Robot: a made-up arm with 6 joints.
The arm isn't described. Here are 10 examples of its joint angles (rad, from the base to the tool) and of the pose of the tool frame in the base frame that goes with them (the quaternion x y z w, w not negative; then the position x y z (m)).
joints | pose
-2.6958 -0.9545 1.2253 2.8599 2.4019 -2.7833 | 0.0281 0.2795 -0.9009 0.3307 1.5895 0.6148 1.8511
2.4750 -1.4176 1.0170 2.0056 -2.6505 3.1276 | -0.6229 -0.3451 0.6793 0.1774 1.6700 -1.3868 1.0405
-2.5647 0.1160 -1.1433 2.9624 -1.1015 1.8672 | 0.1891 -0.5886 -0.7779 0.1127 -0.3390 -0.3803 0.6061
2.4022 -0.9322 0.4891 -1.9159 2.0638 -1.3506 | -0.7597 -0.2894 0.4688 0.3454 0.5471 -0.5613 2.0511
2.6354 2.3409 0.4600 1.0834 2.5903 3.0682 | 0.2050 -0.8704 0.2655 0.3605 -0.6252 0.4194 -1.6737
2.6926 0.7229 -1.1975 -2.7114 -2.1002 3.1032 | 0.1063 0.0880 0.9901 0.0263 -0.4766 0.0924 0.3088
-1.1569 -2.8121 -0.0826 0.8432 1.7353 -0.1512 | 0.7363 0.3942 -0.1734 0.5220 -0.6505 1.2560 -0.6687
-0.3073 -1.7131 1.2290 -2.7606 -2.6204 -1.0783 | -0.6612 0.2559 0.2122 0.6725 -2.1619 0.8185 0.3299
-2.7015 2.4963 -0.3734 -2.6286 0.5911 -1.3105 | 0.4021 0.0313 0.3694 0.8372 0.2436 -0.0163 -1.0050
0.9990 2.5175 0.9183 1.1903 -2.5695 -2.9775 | -0.2951 -0.3905 -0.4290 0.7592 0.5133 0.7044 -1.8418
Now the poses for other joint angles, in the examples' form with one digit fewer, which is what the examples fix.
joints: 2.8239 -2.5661 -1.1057 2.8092 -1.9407 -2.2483
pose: 0.886 0.061 -0.118 0.445 0.578 -0.325 0.182
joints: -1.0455 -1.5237 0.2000 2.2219 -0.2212 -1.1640
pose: -0.540 -0.450 -0.665 0.250 -0.724 1.413 1.327
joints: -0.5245 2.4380 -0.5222 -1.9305 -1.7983 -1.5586
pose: -0.183 0.088 0.376 0.904 -0.131 0.131 -0.805
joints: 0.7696 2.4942 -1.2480 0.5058 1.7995 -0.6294
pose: 0.066 0.877 0.018 0.475 0.019 -0.147 -0.264
